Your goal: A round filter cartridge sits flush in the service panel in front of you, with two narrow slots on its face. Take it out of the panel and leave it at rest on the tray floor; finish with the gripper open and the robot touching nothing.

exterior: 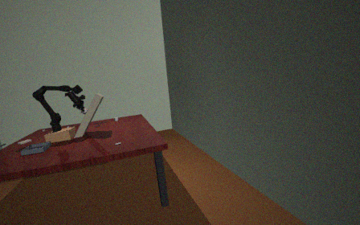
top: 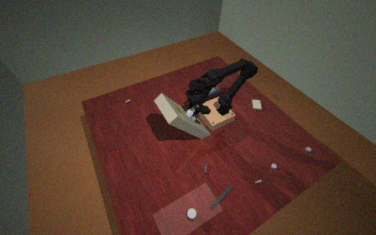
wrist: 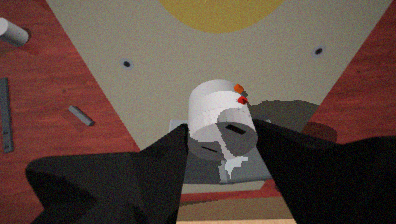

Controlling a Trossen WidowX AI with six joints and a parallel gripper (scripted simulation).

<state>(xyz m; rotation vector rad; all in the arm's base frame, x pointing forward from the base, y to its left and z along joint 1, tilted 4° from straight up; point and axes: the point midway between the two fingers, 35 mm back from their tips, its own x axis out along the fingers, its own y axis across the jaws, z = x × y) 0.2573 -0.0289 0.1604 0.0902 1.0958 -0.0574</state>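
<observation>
Now: gripper tip 360 mm past the tray, 250 mm to the left of it and 200 mm above it. The rest, counted from my gripper tip: white round filter cartridge: right at my gripper tip; then white card: 580 mm behind, 200 mm below, 90 mm to the left.
</observation>
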